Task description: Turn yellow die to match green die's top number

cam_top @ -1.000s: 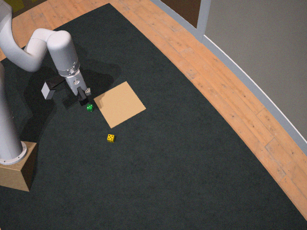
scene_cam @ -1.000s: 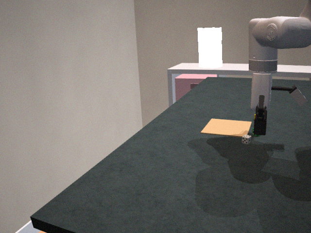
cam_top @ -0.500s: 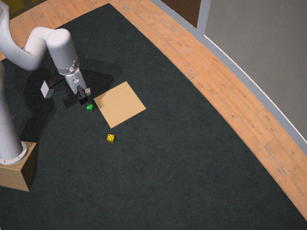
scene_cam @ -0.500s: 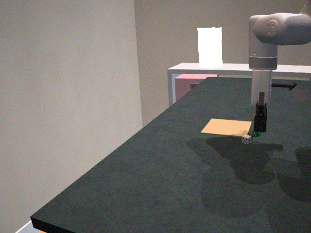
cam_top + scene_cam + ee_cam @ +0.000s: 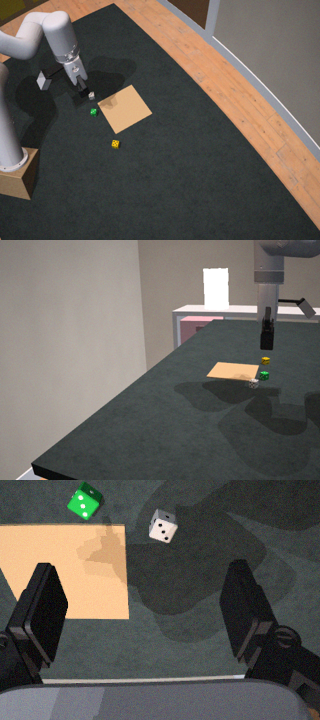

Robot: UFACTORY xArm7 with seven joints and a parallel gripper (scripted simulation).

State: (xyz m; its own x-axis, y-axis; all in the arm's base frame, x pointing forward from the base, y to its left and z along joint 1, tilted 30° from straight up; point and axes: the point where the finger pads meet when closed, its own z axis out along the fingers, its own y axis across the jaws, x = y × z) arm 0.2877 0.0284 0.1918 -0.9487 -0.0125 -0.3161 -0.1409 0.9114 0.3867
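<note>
My hand is 19 cm to the left of the yellow die, 12 cm above it and 4 cm short of it. Round my hand: white die (12 cm below, 3 cm ahead, 2 cm to the left); then green die (12 cm below, 5 cm to the right, 1 cm ahead); then tan mat (12 cm below, 11 cm ahead, 8 cm to the right).
</note>
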